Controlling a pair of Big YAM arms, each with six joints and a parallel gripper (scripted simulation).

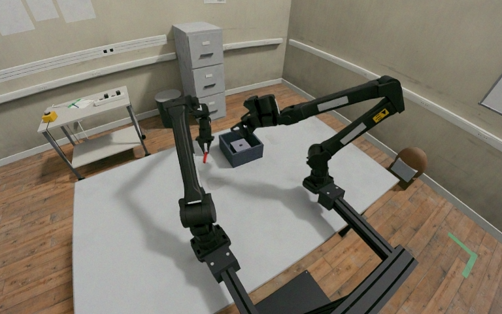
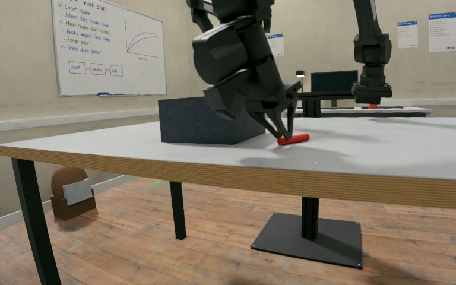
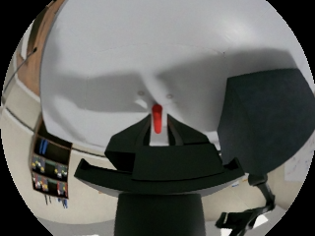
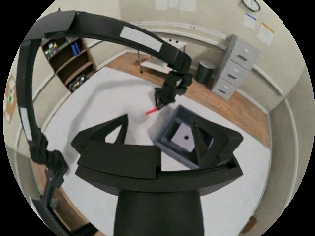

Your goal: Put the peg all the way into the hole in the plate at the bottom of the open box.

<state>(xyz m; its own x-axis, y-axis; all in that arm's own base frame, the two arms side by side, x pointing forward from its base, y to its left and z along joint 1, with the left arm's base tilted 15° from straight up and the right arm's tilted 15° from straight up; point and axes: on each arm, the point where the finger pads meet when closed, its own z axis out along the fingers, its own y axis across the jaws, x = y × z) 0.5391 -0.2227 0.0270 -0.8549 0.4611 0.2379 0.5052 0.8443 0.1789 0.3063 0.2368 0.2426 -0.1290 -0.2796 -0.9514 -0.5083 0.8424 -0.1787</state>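
The red peg is 2 cm behind my left hand, 2 cm to the left of it and 1 cm below it. From my left hand the other things lie so: dark blue-grey box 8 cm behind, 19 cm to the right, 1 cm above; then pale plate 8 cm behind, 18 cm to the right, 2 cm above.
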